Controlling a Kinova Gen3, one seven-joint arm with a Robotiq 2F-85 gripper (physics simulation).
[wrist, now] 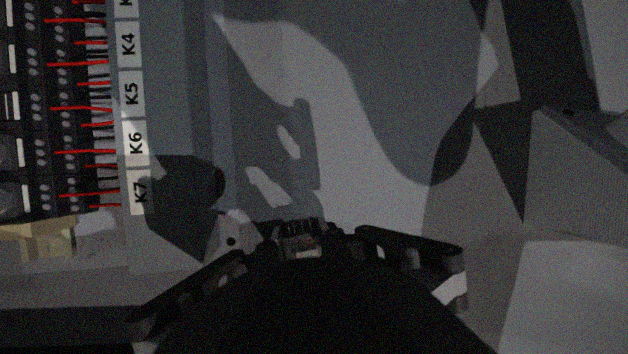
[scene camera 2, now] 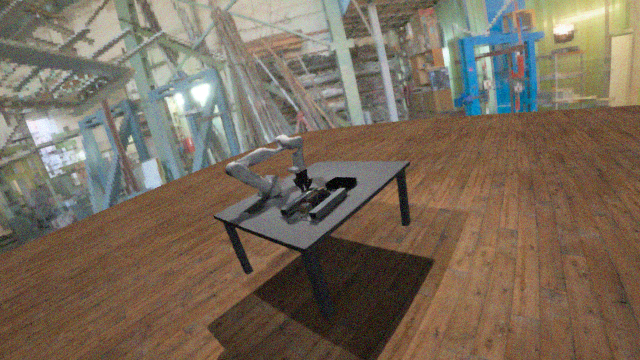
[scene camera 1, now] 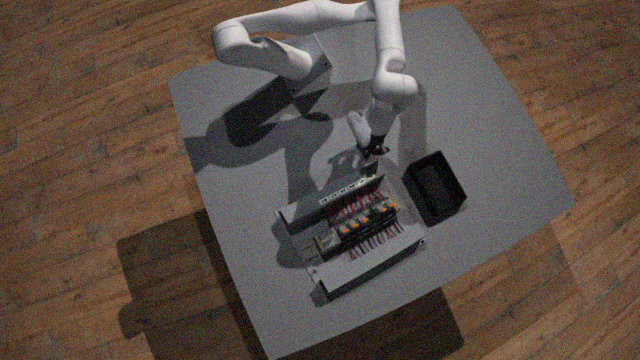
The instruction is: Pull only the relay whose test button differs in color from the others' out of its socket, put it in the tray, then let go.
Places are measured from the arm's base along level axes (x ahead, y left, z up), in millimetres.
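Pixels of known places: gripper, fingertip midpoint: (wrist: 301,233) (scene camera 1: 363,148); arm's base at its link origin: (scene camera 2: 267,187) (scene camera 1: 299,65).
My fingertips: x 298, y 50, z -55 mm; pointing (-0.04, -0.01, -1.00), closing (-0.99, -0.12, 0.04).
Note:
For each thing: its top centre in the pictures, then the offset to it from my fingertips. "spot": a spot on its surface instead. Level surfaces: height alone.
- small relay at its top centre: (wrist: 304,254) dx -1, dy +10, dz +21 mm
- black tray at a spot on its surface: (scene camera 2: 345,182) spot: dx +200, dy +172, dz +5 mm
- yellowish end block at a spot on its surface: (wrist: 47,240) spot: dx +189, dy -9, dz +3 mm
- table at its surface level: dz -1 mm
My gripper (scene camera 1: 373,150) (scene camera 2: 303,187) (wrist: 301,233) is shut on a small relay (wrist: 301,248), whose dark pin end and pale, clear housing show between the fingertips. It holds the relay low over the table behind the socket panel; whether the relay touches the table cannot be told. Its test button does not show. Several relays with orange test buttons (scene camera 1: 355,225) sit in the socket row, with a gap between them. In the wrist view, labels K4 to K7 (wrist: 135,142) run along the panel's duct. The black tray (scene camera 1: 417,200) (scene camera 2: 345,182) stands beside the panel's right end.
The panel's grey ducts (scene camera 1: 372,265) (scene camera 2: 328,204) flank the sockets, and red wires (wrist: 82,151) lead to them. A yellowish end block (wrist: 47,240) is at the row's end. The arm's base plate (wrist: 570,175) stands on the table (scene camera 1: 500,150) behind the panel.

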